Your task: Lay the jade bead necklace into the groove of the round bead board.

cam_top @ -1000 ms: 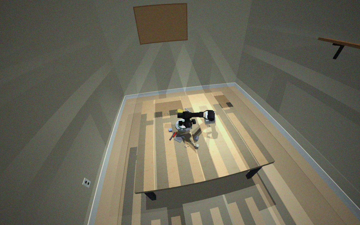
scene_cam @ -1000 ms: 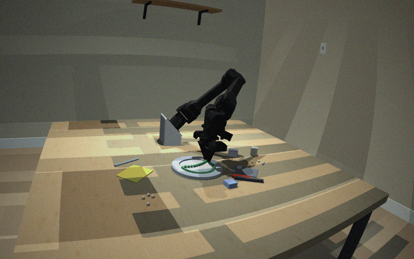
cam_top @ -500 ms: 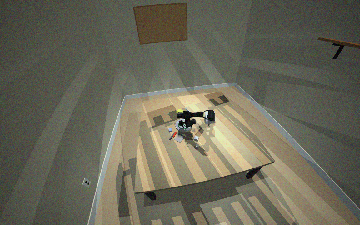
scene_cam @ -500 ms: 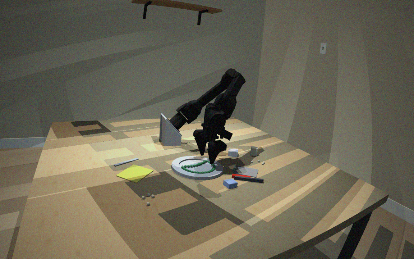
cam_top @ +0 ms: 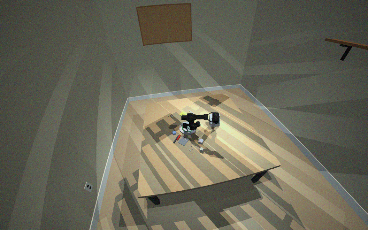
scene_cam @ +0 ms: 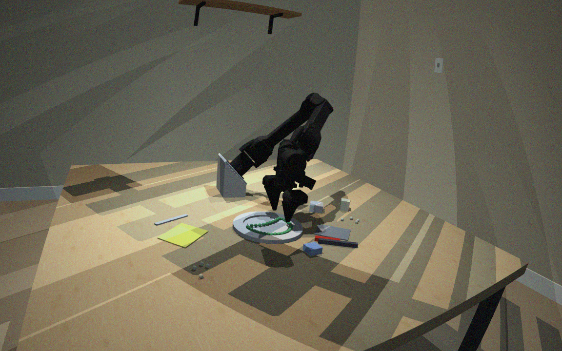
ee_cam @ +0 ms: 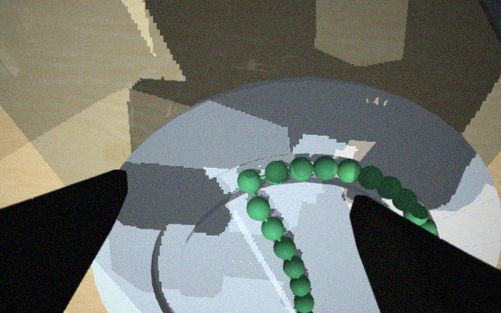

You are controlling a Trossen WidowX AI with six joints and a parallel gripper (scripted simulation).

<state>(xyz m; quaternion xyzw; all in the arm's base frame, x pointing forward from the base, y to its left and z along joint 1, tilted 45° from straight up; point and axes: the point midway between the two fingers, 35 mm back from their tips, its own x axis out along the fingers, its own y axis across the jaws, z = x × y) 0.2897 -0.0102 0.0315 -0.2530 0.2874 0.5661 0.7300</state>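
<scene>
The round grey bead board lies 60 mm to the right of my gripper tip, 20 mm ahead of it and 10 mm below it. The rest, counted from my gripper tip: grey plate 120 mm ahead, 110 mm to the left, 20 mm below; then blue block 190 mm ahead, 30 mm to the right, 10 mm below; then red and black pen 180 mm ahead, 60 mm to the left, 20 mm below.
</scene>
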